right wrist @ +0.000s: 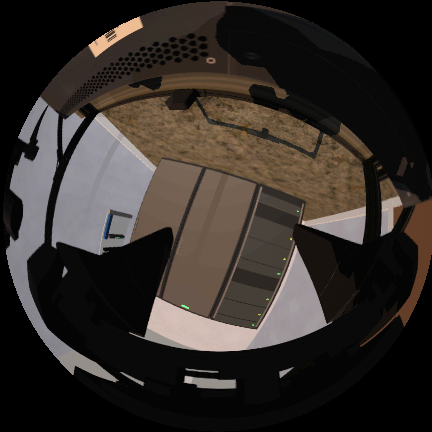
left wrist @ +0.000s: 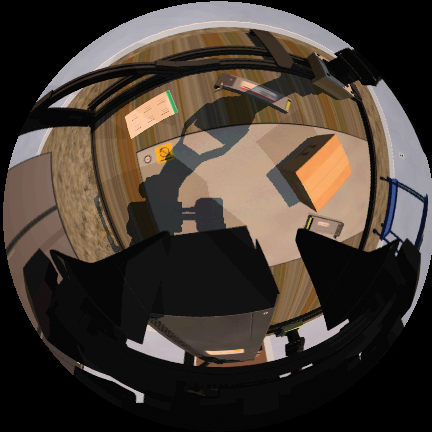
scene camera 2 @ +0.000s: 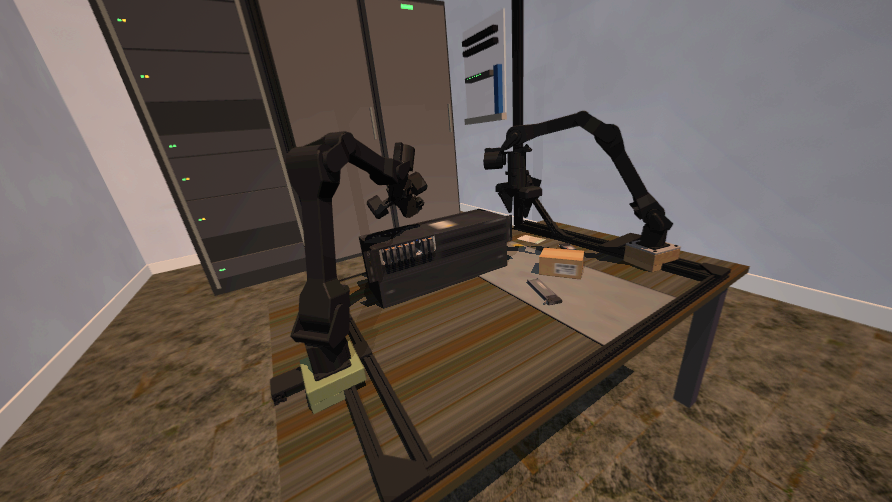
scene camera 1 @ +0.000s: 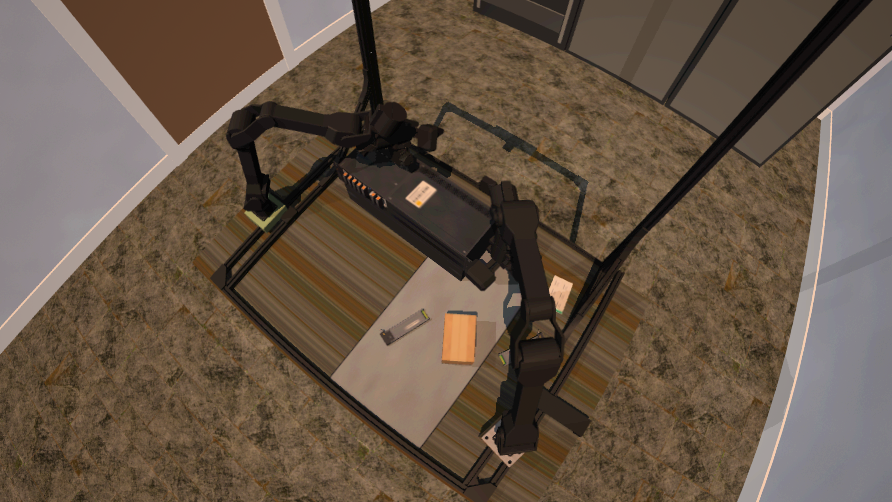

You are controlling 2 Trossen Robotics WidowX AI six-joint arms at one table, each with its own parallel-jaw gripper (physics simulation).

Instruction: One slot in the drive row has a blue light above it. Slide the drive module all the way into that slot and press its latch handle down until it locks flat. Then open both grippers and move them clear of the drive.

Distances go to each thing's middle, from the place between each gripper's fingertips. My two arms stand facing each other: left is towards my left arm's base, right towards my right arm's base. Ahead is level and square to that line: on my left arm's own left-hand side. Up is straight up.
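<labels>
My left hand is 160 mm above the grey mat (scene camera 1: pixel 405 384), and it is also 160 mm short of the mat and 30 mm to the left of it.
For my right hand the mat is 240 mm below it, 330 mm ahead of it and 340 mm to the left of it.
</labels>
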